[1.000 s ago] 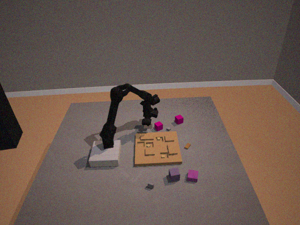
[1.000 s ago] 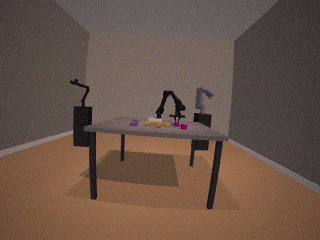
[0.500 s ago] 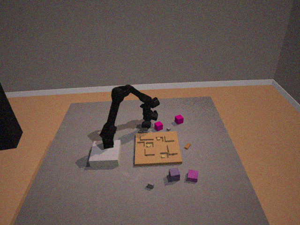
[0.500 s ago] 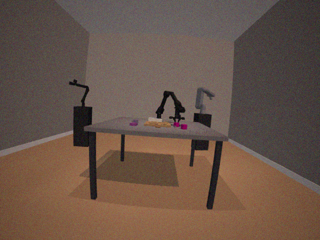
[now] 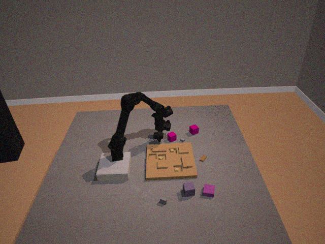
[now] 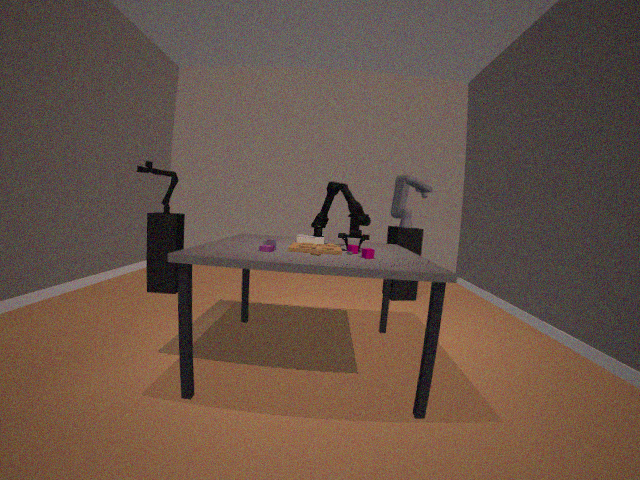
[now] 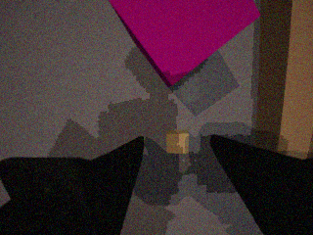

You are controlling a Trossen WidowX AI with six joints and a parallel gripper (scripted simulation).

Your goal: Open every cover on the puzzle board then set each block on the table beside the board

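The tan puzzle board is 22 cm to the right of my gripper tip, 3 cm ahead of it and 1 cm above it. The rest, counted from my gripper tip: small tan piece (26 cm to the right, 22 cm ahead); then small grey piece (52 cm to the right, 9 cm behind, 1 cm above); then purple block (49 cm to the right, 6 cm ahead, 2 cm above).
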